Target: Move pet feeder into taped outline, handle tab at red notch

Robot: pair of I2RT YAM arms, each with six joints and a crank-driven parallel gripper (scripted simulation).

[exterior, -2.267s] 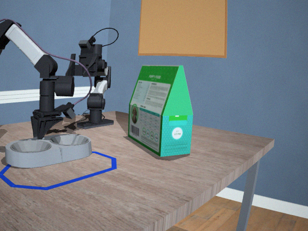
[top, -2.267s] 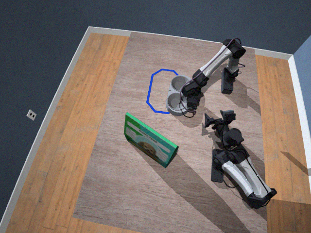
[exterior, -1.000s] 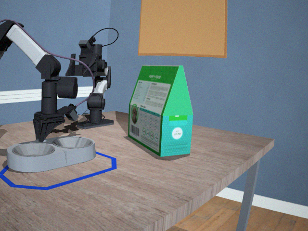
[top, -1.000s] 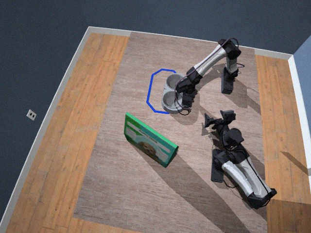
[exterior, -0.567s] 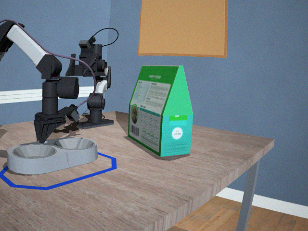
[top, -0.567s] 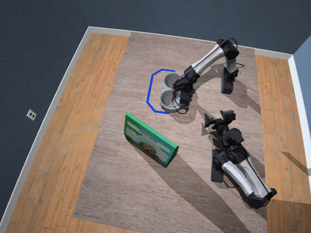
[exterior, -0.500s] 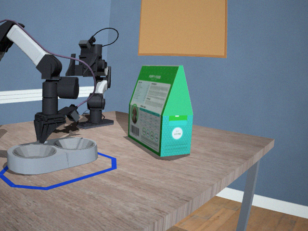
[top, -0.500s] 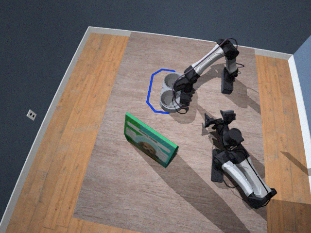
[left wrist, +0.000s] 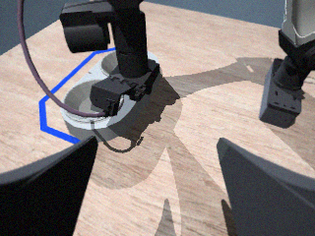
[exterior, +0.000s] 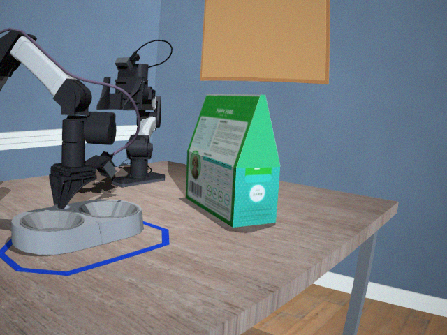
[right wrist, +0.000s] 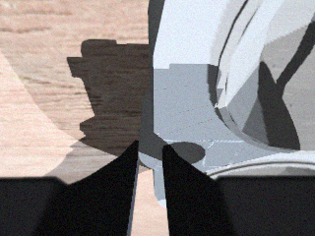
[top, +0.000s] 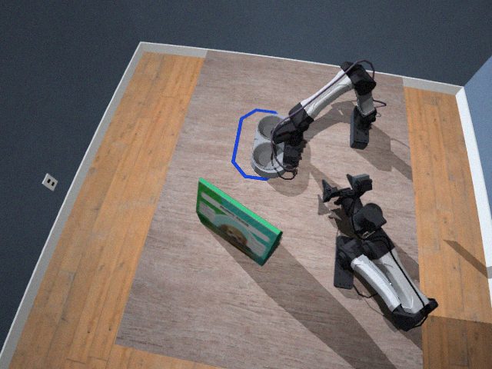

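Observation:
Right now the grey pet feeder is 8 cm ahead of my right hand, 3 cm below it and 1 cm to the left of it. Round my right hand: green puppy food bag (44 cm to the left, 13 cm ahead, 11 cm above); blue taped outline (14 cm ahead, 4 cm below).

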